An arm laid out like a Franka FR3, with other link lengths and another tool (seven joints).
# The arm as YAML. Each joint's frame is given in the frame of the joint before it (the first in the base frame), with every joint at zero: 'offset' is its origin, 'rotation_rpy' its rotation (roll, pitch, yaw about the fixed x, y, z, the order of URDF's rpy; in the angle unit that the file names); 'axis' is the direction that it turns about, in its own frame. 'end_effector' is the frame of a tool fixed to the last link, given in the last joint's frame.
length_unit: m
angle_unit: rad
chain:
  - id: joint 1
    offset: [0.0, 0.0, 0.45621]
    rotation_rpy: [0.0, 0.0, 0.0]
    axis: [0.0, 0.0, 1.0]
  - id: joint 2
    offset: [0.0, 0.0, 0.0]
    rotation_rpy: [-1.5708, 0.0, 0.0]
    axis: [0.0, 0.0, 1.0]
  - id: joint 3
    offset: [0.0, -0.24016, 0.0]
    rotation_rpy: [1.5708, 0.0, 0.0]
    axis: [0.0, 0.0, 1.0]
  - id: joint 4
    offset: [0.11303, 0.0, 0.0]
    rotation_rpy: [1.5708, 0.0, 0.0]
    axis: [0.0, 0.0, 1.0]
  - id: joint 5
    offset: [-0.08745, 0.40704, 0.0]
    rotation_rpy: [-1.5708, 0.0, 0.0]
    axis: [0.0, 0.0, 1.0]
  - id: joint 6
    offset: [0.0, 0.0, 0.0]
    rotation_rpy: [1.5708, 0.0, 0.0]
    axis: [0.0, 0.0, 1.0]
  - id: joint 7
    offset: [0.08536, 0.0, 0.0]
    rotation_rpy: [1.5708, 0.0, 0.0]
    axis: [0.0, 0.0, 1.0]
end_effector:
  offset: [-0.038, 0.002, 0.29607]
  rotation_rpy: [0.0, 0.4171, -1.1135]
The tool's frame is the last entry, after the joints.
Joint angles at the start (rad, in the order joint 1, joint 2, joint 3, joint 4, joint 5, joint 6, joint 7):
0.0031, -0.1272, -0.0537, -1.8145, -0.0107, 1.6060, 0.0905
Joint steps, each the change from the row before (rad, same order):
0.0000, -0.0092, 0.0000, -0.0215, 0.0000, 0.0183, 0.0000
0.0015, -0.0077, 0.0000, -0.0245, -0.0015, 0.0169, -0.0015
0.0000, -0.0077, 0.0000, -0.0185, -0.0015, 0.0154, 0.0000
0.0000, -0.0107, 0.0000, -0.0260, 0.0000, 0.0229, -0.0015
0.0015, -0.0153, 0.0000, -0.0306, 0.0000, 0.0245, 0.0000
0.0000, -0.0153, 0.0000, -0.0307, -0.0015, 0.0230, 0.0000
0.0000, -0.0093, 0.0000, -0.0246, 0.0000, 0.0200, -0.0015
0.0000, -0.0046, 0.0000, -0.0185, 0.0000, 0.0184, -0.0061
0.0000, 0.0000, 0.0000, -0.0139, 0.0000, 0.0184, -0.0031
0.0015, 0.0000, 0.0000, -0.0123, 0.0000, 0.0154, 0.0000
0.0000, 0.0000, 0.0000, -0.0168, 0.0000, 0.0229, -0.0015
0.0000, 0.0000, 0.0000, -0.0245, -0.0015, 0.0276, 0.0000
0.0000, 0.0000, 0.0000, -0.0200, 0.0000, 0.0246, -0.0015
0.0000, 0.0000, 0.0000, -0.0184, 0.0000, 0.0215, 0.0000
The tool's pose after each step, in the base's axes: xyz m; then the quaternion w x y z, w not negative. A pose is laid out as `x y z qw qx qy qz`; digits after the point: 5 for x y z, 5 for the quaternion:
0.51842 -0.02761 0.44505 0.11430 -0.87083 -0.45388 -0.15026
0.51704 -0.02716 0.43867 0.11414 -0.87010 -0.45545 -0.14987
0.51671 -0.02750 0.43488 0.11259 -0.86973 -0.45600 -0.15153
0.51655 -0.02742 0.42951 0.11114 -0.86871 -0.45720 -0.15481
0.51564 -0.02643 0.42449 0.10937 -0.86753 -0.45849 -0.15880
0.51407 -0.02660 0.41934 0.10728 -0.86682 -0.45927 -0.16182
0.51309 -0.02645 0.41372 0.10652 -0.86599 -0.46029 -0.16385
0.51315 -0.02656 0.40837 0.10616 -0.86413 -0.46326 -0.16553
0.51433 -0.02665 0.40276 0.10538 -0.86299 -0.46493 -0.16729
0.51508 -0.02582 0.39776 0.10476 -0.86234 -0.46583 -0.16852
0.51651 -0.02583 0.39102 0.10343 -0.86142 -0.46692 -0.17102
0.51666 -0.02608 0.38097 0.10216 -0.86104 -0.46755 -0.17195
0.51721 -0.02602 0.37288 0.10122 -0.86022 -0.46858 -0.17382
0.51724 -0.02589 0.36540 0.10051 -0.85987 -0.46887 -0.17513

